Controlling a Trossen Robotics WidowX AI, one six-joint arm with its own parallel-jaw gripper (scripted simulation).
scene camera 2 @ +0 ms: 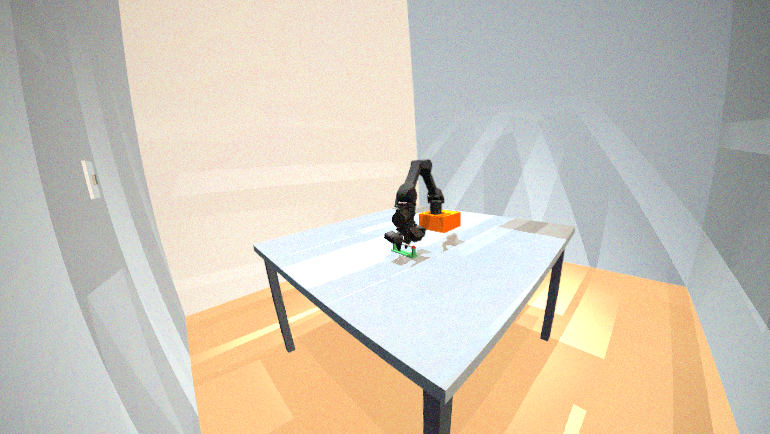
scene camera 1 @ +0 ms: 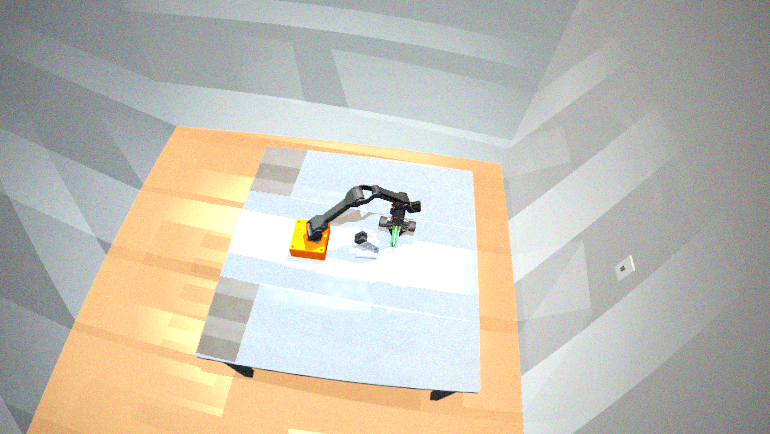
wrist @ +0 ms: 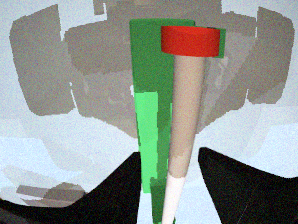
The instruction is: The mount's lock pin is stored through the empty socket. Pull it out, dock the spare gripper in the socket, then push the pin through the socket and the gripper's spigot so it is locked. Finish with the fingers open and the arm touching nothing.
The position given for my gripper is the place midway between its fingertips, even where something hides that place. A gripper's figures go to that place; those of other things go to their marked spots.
Scene:
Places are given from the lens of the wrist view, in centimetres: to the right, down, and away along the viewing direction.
my gripper (wrist: 170, 156): 1, 3, 9
mount (wrist: 58, 198): -10, 9, 13

